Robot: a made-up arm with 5 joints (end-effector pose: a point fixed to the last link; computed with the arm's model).
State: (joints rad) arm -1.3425 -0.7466 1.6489 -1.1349 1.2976
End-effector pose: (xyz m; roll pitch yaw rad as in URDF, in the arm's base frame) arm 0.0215 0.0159 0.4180 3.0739 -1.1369 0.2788
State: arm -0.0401 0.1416 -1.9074 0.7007 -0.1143
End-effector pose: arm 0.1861 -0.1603 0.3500 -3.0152 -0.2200 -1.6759
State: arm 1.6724 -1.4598 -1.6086 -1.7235 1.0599
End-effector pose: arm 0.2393 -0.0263 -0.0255 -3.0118 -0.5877 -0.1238
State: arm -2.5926 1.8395 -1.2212 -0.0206 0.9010
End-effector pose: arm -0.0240 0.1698 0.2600 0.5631 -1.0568 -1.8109
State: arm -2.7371 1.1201 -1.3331 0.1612 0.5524
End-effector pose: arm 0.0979 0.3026 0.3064 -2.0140 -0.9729 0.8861
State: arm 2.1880 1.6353 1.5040 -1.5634 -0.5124
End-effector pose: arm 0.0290 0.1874 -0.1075 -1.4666 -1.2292 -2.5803
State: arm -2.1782 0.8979 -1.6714 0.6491 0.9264
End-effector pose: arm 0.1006 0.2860 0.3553 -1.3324 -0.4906 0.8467
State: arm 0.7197 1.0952 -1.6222 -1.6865 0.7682
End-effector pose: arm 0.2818 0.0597 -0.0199 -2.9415 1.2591 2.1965
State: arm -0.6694 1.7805 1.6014 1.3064 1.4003
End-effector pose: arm -0.1818 -0.0345 0.2435 1.9601 -0.9437 2.4918
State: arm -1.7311 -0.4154 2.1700 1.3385 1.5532
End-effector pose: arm -0.1234 0.1289 0.4249 -2.4054 0.0603 -3.0912
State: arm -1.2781 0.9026 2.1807 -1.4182 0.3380
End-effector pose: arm -0.0983 -0.0660 0.2793 -2.9373 0.5366 -0.8669
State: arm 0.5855 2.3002 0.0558 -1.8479 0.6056
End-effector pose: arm 0.0334 -0.0409 0.0288 -2.7421 1.1442 -1.8419
